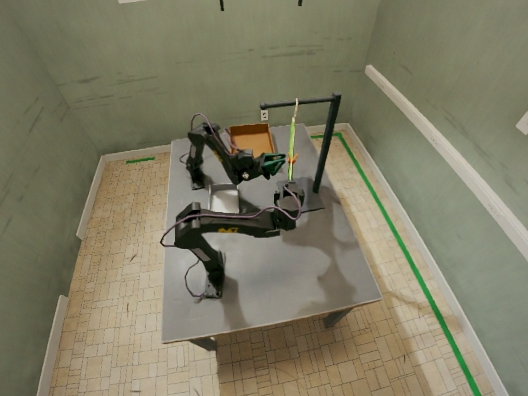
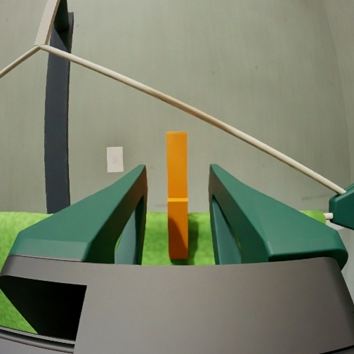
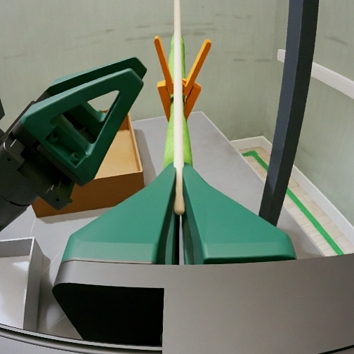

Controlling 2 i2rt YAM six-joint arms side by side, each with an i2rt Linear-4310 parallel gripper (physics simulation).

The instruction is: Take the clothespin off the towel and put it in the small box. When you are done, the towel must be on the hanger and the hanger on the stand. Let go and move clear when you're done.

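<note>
The orange clothespin (image 1: 293,160) (image 2: 177,230) (image 3: 201,54) is clipped on the green towel (image 1: 291,137) (image 2: 30,230) (image 3: 171,145), which hangs over the pale hanger (image 1: 296,107) (image 2: 150,91) (image 3: 178,100). The hanger's top is at the bar of the dark stand (image 1: 327,142) (image 2: 57,125) (image 3: 290,110); the exact hook contact is unclear. My left gripper (image 1: 283,161) (image 2: 177,175) (image 3: 139,68) is partly open and empty, short of the clothespin and facing it. My right gripper (image 2: 331,210) (image 3: 178,174) is shut on the hanger's end. The small light box (image 1: 225,201) (image 3: 36,270) stands between the arms.
A larger brown box (image 1: 252,140) (image 3: 120,187) stands at the back of the grey table (image 1: 270,285), behind my left arm. The stand's upright rises near the table's right edge, close beside my right gripper.
</note>
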